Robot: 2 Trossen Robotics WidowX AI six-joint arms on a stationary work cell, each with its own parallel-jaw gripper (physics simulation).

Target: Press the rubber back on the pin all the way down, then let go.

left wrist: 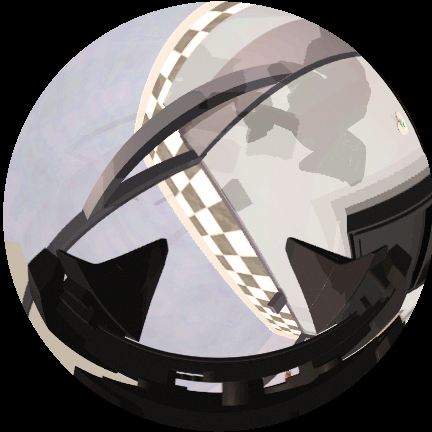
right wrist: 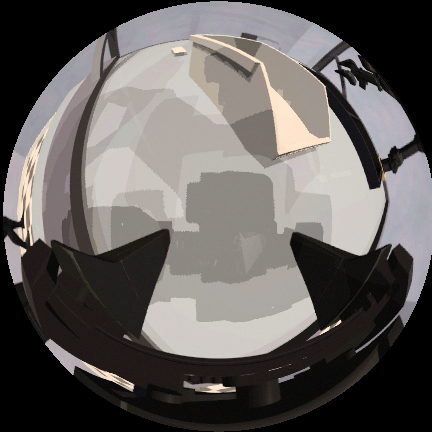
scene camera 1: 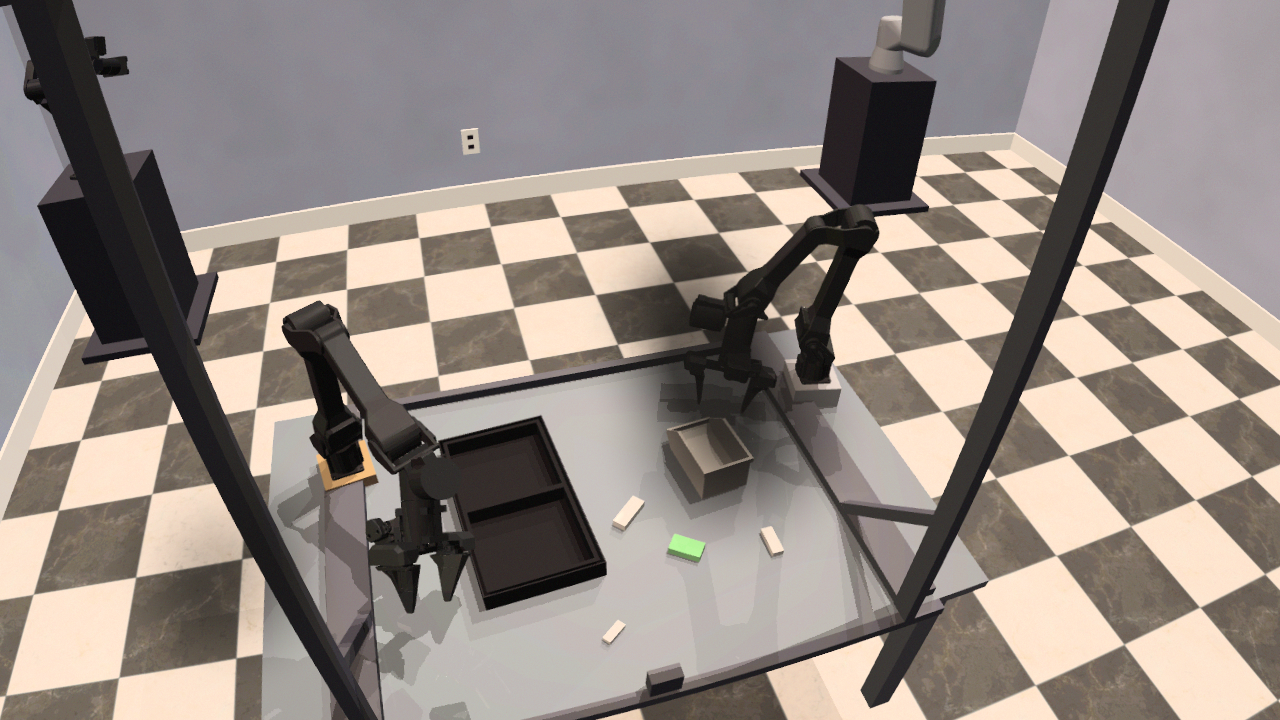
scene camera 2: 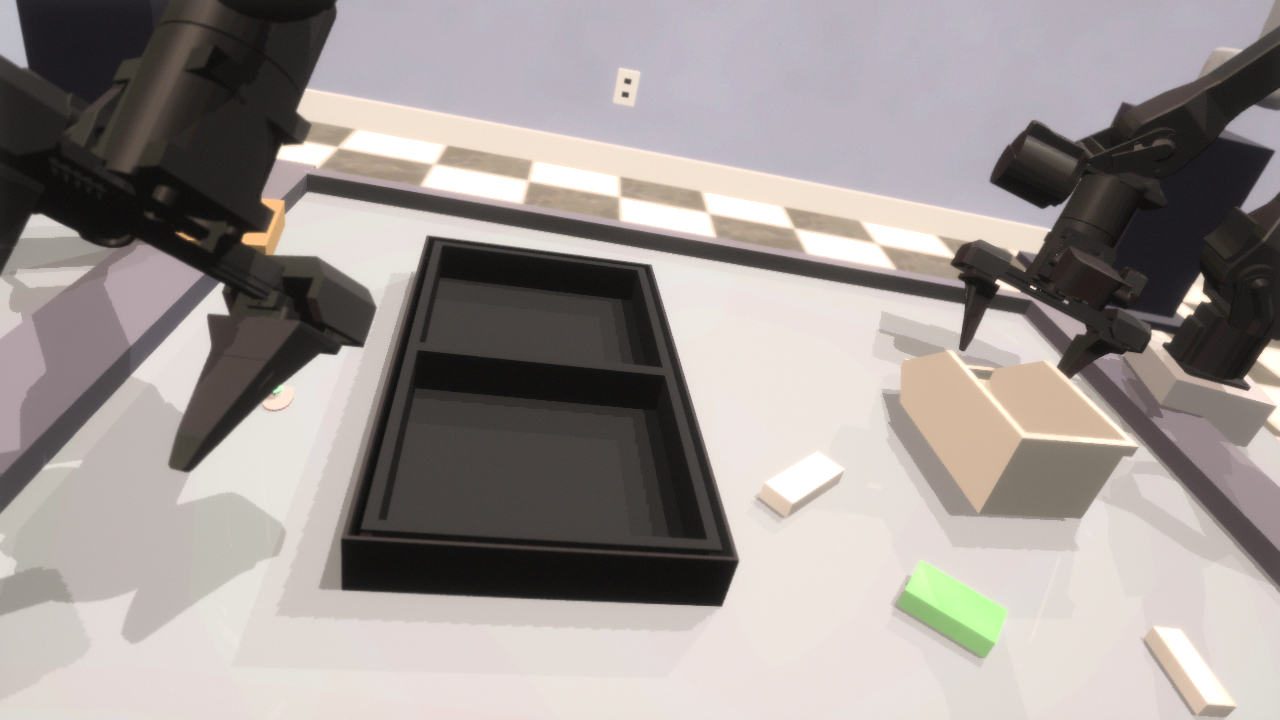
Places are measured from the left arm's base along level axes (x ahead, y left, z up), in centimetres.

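Pixels of known places: left gripper, fingertip midpoint: [left wrist: 228,244] [scene camera 1: 429,607] [scene camera 2: 64,440]; right gripper, fingertip midpoint: [right wrist: 233,237] [scene camera 1: 720,408]; left arm's base at its link origin: [right wrist: 381,165] [scene camera 1: 345,464]; right arm's base at its link origin: [scene camera 1: 812,373] [scene camera 2: 1204,367].
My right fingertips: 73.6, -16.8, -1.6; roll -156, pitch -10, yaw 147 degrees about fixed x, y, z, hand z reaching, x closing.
Ahead of a thing's pixels: the offset from my right fingertips to its top centre, as dx, dy, dz. "pt": to the spot under its first point.
A small pale pink disc {-65.2, -6.2, +0.1} [scene camera 2: 279,402] [left wrist: 401,123] with a green spot on it, apparently the pin with its rubber back, lies on the table left of the black tray in scene camera 2 and at the right edge of the left wrist view. It is too small to tell how far down the back sits. My left gripper [scene camera 1: 429,601] [left wrist: 228,244] is open and empty above the table beside the tray; part of it shows near the disc in scene camera 2. My right gripper [scene camera 1: 723,407] [scene camera 2: 1014,360] [right wrist: 233,237] is open and empty behind the beige box, far from the disc.
The black two-compartment tray {-47.0, -6.0, +2.9} [scene camera 1: 546,591] [scene camera 2: 537,568] lies in the middle-left. The beige open box {pt -11.0, -18.9, +2.7} [scene camera 1: 725,479] [scene camera 2: 1056,479] [right wrist: 300,110] stands to its right. A green block {-23.9, -27.3, +0.5} [scene camera 1: 686,548] [scene camera 2: 953,608] and several white blocks lie on the table. Dark frame posts stand around the table.
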